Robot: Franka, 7 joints.
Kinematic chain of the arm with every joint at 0, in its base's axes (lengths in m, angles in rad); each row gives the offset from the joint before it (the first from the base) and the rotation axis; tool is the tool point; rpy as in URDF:
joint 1: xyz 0 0 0.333 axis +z
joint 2: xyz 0 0 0 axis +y
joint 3: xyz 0 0 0.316 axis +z
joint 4: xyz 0.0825 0 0 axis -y
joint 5: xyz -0.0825 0 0.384 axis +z
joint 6: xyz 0 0 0 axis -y
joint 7: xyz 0.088 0 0 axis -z
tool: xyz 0 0 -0.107 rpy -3.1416 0 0
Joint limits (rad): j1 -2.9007..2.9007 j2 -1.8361..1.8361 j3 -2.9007..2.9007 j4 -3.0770..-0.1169 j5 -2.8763..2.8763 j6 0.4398..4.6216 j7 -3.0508..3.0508
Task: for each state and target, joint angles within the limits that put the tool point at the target. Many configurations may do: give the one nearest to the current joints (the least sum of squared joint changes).
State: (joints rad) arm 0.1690 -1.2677 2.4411 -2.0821 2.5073 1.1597 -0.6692
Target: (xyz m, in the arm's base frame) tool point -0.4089 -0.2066 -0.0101
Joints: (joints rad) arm 0.5639 -1.0541 2.8766 -2.1948 2.3785 1.0309 -0.6692
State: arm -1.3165 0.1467 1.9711 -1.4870 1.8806 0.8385 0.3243
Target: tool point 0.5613 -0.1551 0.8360
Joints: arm -1.2053 0.6951 1.4762 -1.2231 2.1260 1.4248 0.3243
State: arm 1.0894 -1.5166 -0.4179 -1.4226 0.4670 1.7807 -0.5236
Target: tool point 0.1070 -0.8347 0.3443
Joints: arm 1.3589 -1.8361 -0.9392 -0.6622 0.4585 2.2674 -0.5236
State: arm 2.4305 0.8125 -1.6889 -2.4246 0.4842 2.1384 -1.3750
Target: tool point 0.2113 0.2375 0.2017
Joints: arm 2.5963 0.7309 -1.5221 -2.7207 0.4897 1.9821 -1.3750
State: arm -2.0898 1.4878 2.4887 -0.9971 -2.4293 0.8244 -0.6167
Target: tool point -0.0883 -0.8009 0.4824
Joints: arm -1.9651 1.5913 2.4318 -0.7722 -2.5643 1.4463 -0.6167
